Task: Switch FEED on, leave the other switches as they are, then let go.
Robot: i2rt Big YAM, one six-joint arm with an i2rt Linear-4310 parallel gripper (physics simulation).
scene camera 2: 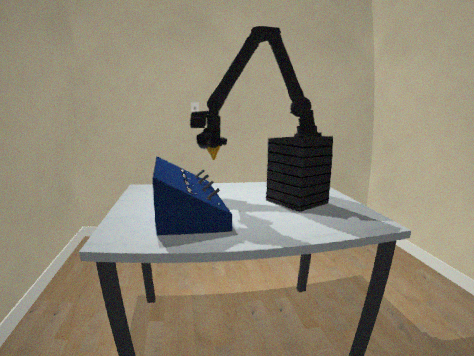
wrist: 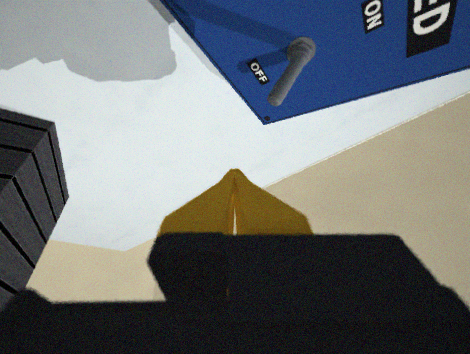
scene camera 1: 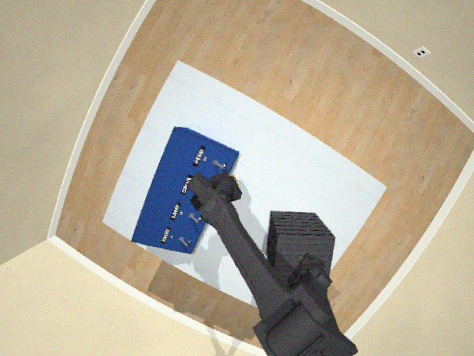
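Where they show: gripper, fingertip midpoint: (scene camera 2: 214, 159) (wrist: 234, 176) (scene camera 1: 232, 175); arm's base at its link origin: (scene camera 2: 307, 136) (scene camera 1: 306, 271).
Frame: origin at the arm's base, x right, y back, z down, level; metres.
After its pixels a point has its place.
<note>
A blue sloped switch box (scene camera 1: 160, 190) @(x -0.047, y -0.596, z 0.126 m) (scene camera 2: 175, 205) @(x -0.300, y -0.547, z 0.195 m) (wrist: 340, 62) @(x 0.159, y -0.490, z 0.189 m) stands on the table. The FEED lever (scene camera 1: 219, 164) @(x 0.144, y -0.450, z 0.176 m) (wrist: 291, 75) @(x 0.136, y -0.452, z 0.176 m) is at the box's end; in the wrist view it leans to the OFF side, away from the ON label (wrist: 372, 15) @(x 0.134, y -0.508, z 0.178 m). The LAMP lever (scene camera 1: 195, 218) @(x -0.094, y -0.429, z 0.176 m) and the VALVE lever (scene camera 1: 185, 242) @(x -0.212, y -0.416, z 0.175 m) show in scene camera 1, their settings too small to tell; the arm hides the DRIVE lever there. My gripper (scene camera 1: 234, 180) @(x 0.141, y -0.387, z 0.119 m) (scene camera 2: 214, 158) @(x 0.141, y -0.387, z 0.119 m) (wrist: 234, 176) @(x 0.141, y -0.387, z 0.119 m) is shut and empty, with yellow fingertips together. It hangs above the box's lower edge, clear of the levers.
The white table (scene camera 1: 310, 175) @(x 0.282, y -0.092, z 0.295 m) (scene camera 2: 260, 245) @(x -0.404, y -0.302, z 0.295 m) (wrist: 130, 140) @(x 0.143, y -0.207, z 0.295 m) bears the box and a dark, layered pedestal (scene camera 1: 300, 245) @(x 0.069, y -0.075, z 0.012 m) (scene camera 2: 299, 172) @(x -0.110, y -0.076, z 0.135 m) (wrist: 25, 137) @(x 0.048, y -0.156, z 0.255 m) under the arm's base. The pedestal is apart from the box. The arm (scene camera 1: 245, 255) @(x 0.104, y -0.310, z -0.329 m) (scene camera 2: 235, 72) @(x 0.067, y -0.309, z -0.270 m) reaches over the gap between them.
</note>
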